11 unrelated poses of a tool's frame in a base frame.
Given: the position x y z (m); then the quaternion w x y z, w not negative.
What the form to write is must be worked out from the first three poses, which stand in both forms.
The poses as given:
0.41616, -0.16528, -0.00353, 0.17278, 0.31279, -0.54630, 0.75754
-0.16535, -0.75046, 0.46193, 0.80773, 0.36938, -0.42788, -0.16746
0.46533, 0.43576, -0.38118, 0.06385, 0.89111, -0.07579, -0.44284
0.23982, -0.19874, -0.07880, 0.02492, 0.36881, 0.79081, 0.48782
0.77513, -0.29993, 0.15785, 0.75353, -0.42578, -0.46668, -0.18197
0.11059, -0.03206, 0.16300, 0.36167, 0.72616, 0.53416, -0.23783
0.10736, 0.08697, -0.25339, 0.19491, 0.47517, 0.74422, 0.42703
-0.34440, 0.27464, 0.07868, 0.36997, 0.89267, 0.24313, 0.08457
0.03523, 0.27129, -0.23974, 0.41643, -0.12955, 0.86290, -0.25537
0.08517, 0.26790, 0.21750, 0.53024, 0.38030, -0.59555, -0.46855
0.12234, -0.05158, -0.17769, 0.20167, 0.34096, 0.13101, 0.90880
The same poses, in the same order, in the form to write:
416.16, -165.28, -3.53, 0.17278, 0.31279, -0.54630, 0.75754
-165.35, -750.46, 461.93, 0.80773, 0.36938, -0.42788, -0.16746
465.33, 435.76, -381.18, 0.06385, 0.89111, -0.07579, -0.44284
239.82, -198.74, -78.80, 0.02492, 0.36881, 0.79081, 0.48782
775.13, -299.93, 157.85, 0.75353, -0.42578, -0.46668, -0.18197
110.59, -32.06, 163.00, 0.36167, 0.72616, 0.53416, -0.23783
107.36, 86.97, -253.39, 0.19491, 0.47517, 0.74422, 0.42703
-344.40, 274.64, 78.68, 0.36997, 0.89267, 0.24313, 0.08457
35.23, 271.29, -239.74, 0.41643, -0.12955, 0.86290, -0.25537
85.17, 267.90, 217.50, 0.53024, 0.38030, -0.59555, -0.46855
122.34, -51.58, -177.69, 0.20167, 0.34096, 0.13101, 0.90880

